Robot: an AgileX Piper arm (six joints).
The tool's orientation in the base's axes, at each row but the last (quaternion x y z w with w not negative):
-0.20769, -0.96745, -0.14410, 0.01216
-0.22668, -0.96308, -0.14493, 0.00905
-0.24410, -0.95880, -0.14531, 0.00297
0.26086, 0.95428, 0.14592, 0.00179
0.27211, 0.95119, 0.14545, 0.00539
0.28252, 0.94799, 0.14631, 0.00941
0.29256, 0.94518, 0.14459, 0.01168
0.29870, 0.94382, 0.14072, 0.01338
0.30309, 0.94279, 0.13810, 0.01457
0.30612, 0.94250, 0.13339, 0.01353
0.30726, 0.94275, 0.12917, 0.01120
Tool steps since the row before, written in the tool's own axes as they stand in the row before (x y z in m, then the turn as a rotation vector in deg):
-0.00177, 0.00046, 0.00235, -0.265, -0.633, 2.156
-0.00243, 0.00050, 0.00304, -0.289, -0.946, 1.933
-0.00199, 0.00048, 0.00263, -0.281, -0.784, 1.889
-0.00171, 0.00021, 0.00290, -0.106, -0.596, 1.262
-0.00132, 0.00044, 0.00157, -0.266, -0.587, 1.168
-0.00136, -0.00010, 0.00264, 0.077, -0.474, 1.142
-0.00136, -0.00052, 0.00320, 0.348, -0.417, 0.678
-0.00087, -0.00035, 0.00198, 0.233, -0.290, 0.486
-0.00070, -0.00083, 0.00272, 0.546, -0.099, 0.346
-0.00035, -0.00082, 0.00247, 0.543, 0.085, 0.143
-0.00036, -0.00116, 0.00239, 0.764, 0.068, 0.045
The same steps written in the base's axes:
0.00189, 0.00036, -0.00227, 0.064, -0.046, -2.261
0.00255, 0.00023, -0.00298, -0.063, -0.387, -2.136
0.00215, 0.00021, -0.00254, 0.003, -0.260, -2.048
0.00181, 0.00013, -0.00284, -0.104, -0.192, -1.382
0.00149, 0.00010, -0.00147, 0.028, -0.294, -1.301
0.00135, -0.00009, -0.00264, -0.203, -0.026, -1.222
0.00118, -0.00031, -0.00330, -0.445, 0.046, -0.745
0.00073, -0.00026, -0.00205, -0.301, 0.031, -0.532
0.00040, -0.00036, -0.00288, -0.463, 0.324, -0.329
0.00008, -0.00024, -0.00261, -0.377, 0.416, -0.085
-0.00014, -0.00055, -0.00262, -0.576, 0.508, 0.018

